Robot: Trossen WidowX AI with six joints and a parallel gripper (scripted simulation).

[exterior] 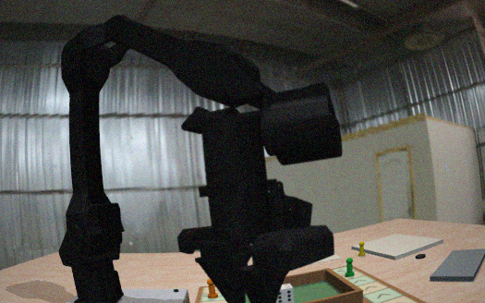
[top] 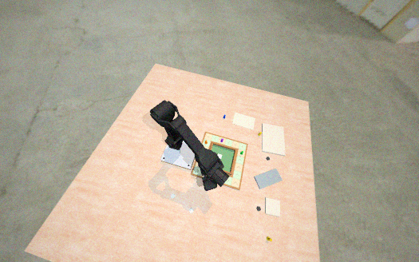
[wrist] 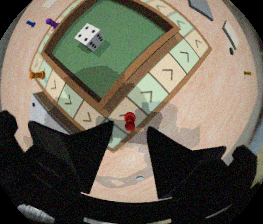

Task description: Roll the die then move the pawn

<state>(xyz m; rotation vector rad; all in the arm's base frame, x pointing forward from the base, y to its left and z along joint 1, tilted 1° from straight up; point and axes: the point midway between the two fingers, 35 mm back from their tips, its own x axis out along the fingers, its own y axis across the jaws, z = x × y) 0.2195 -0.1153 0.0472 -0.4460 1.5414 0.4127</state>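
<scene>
The red pawn lies 10 mm below my gripper tip. The rest, counted from my gripper tip: orange pawn (50 mm behind, 180 mm to the left, 10 mm below); white die (50 mm ahead, 120 mm to the left, 20 mm below); purple pawn (40 mm ahead, 230 mm to the left, 10 mm below).
</scene>
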